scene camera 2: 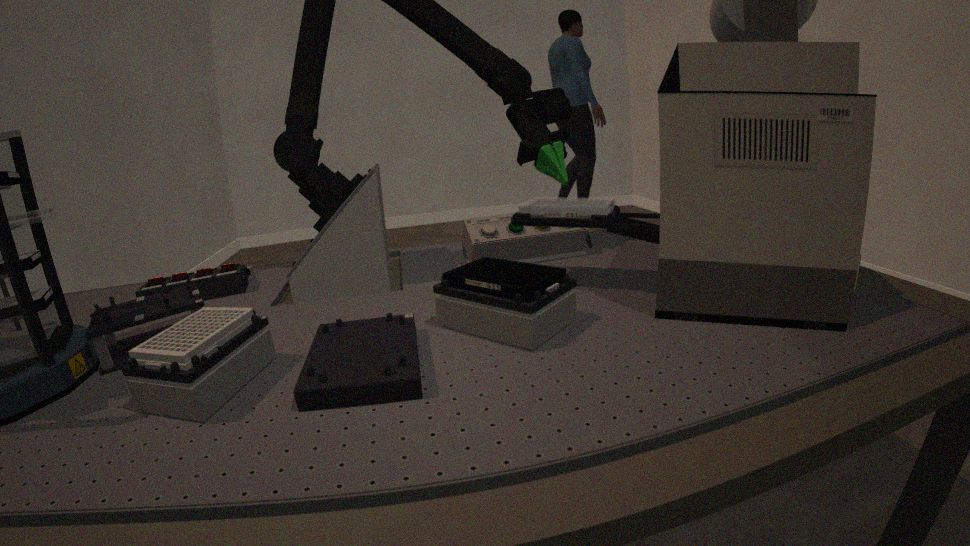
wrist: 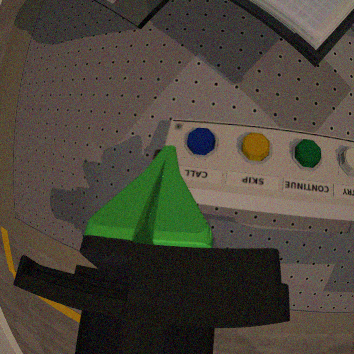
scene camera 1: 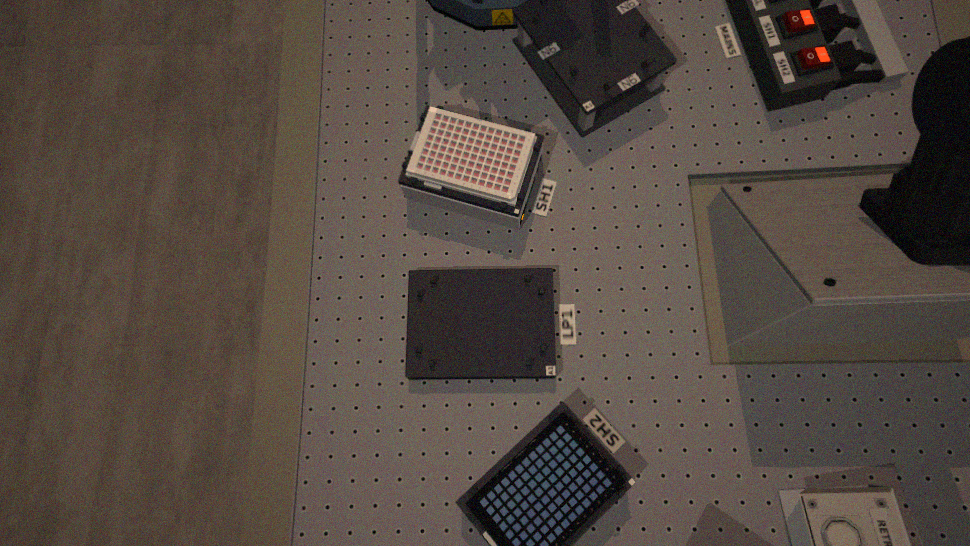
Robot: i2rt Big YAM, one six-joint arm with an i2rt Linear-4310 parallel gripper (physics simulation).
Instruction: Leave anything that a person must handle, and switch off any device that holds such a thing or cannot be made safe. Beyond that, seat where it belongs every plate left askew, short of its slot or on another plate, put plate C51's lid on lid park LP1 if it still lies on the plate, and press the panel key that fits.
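Places are measured from the arm's base along level axes (x back, y right, z up), in metres.
Pixels of known places: gripper, fingertip midpoint: [scene camera 2: 566,183] [wrist: 169,152]; arm's base at its link origin: [scene camera 2: 341,204] [scene camera 1: 939,230].
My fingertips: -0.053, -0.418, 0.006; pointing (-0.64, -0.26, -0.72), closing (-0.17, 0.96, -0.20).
Observation:
Ahead of a thing's pixels: the offset from my fingertips to its top centre, as dx, dy, dz. "pt": to the spot under its first point.
My gripper [scene camera 2: 565,181] [wrist: 169,152] is shut and empty, above the left end of the key panel {+0.004, +0.083, -0.051} [scene camera 2: 526,242] [wrist: 270,197] in the wrist view, near the blue CALL key {-0.008, +0.006, -0.060} [wrist: 201,141]. The yellow SKIP key {-0.015, +0.055, -0.060} [wrist: 255,146] and green CONTINUE key {-0.021, +0.105, -0.060} [wrist: 307,153] follow. A white plate {-0.374, +0.526, -0.065} [scene camera 1: 471,154] [scene camera 2: 196,333] lies on shaker SH1, slightly skewed and tilted in its nest. A black plate with blue wells {-0.288, +0.175, -0.065} [scene camera 1: 546,484] [scene camera 2: 503,273] lies on SH2. Lid park LP1 {-0.359, +0.345, -0.101} [scene camera 1: 481,324] [scene camera 2: 363,359] bears no lid. A clear-topped plate {-0.168, +0.053, -0.007} [scene camera 2: 566,208] sits on a black holder behind. Mains switches {pt -0.007, +0.700, -0.084} [scene camera 1: 798,20] SH1 and SH2 {pt +0.005, +0.652, -0.083} [scene camera 1: 813,56] glow orange.
The dark Nb nest {-0.239, +0.682, -0.058} [scene camera 1: 597,50] stands beside SH1, near a blue-based rack {pt -0.393, +0.741, -0.097} [scene camera 2: 44,373]. A large beige device {pt -0.396, -0.110, +0.015} [scene camera 2: 760,203] stands at the right in scene view 2. The arm's wedge mount [scene camera 1: 875,237] [scene camera 2: 346,250] stands behind LP1. A person [scene camera 2: 573,74] in blue stands behind the table.

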